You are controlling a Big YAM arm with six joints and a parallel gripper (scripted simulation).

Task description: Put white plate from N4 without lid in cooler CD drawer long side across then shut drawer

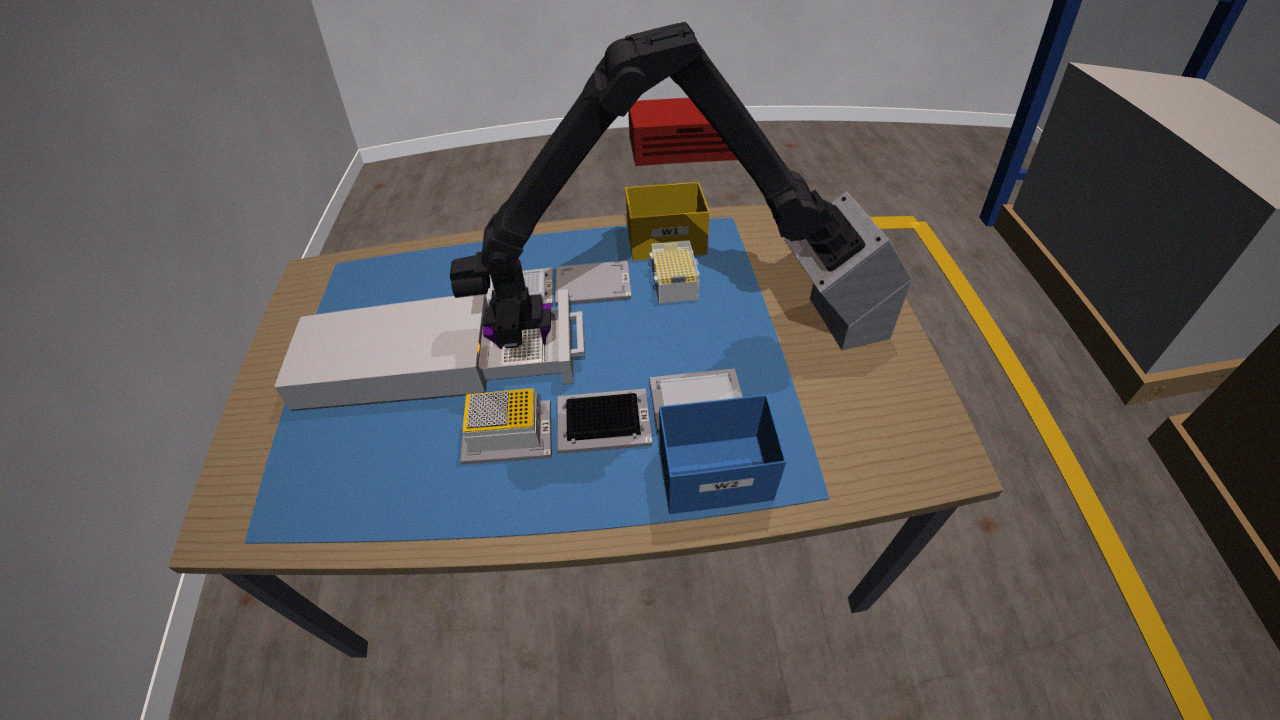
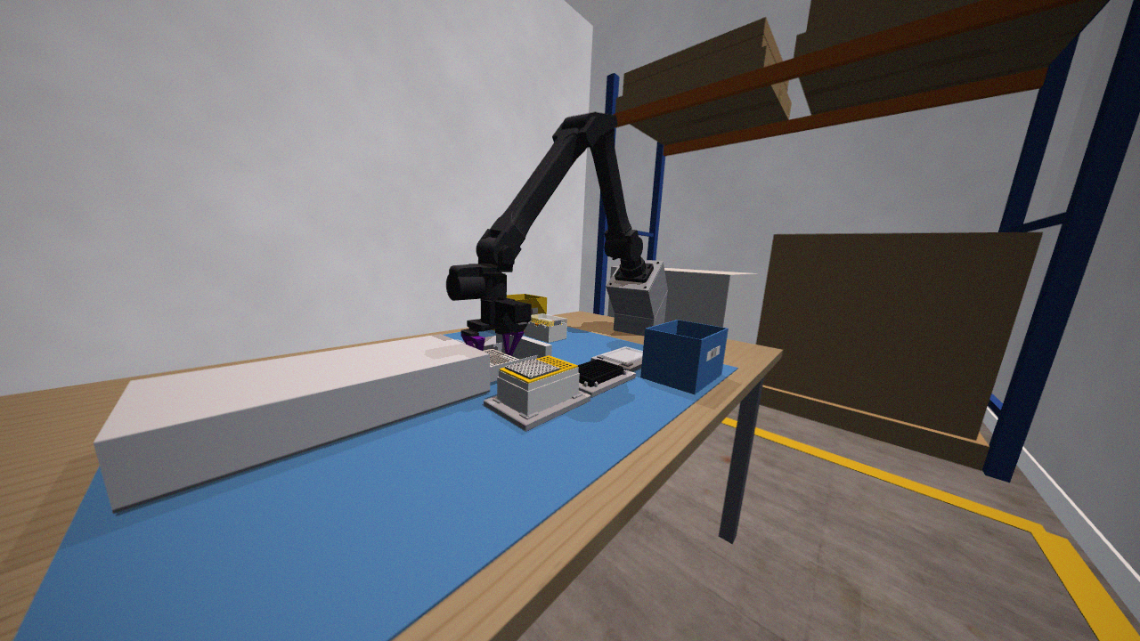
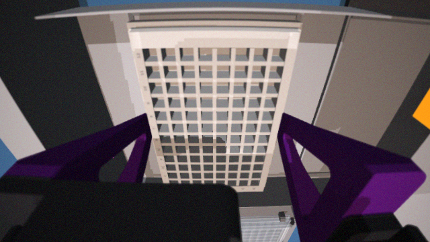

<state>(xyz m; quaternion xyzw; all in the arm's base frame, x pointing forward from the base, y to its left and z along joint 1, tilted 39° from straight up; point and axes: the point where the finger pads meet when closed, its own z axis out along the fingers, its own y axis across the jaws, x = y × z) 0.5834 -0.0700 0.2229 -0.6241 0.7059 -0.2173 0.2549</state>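
The drawer lies 4 cm ahead of my hand, 1 cm to the right of it and 1 cm below it. From my hand the other things lie so: cooler CD (16 cm ahead, 2 cm to the right); black plate (12 cm behind, 20 cm to the left, 1 cm below); yellow-topped tip box (5 cm ahead, 18 cm to the left, 2 cm above).
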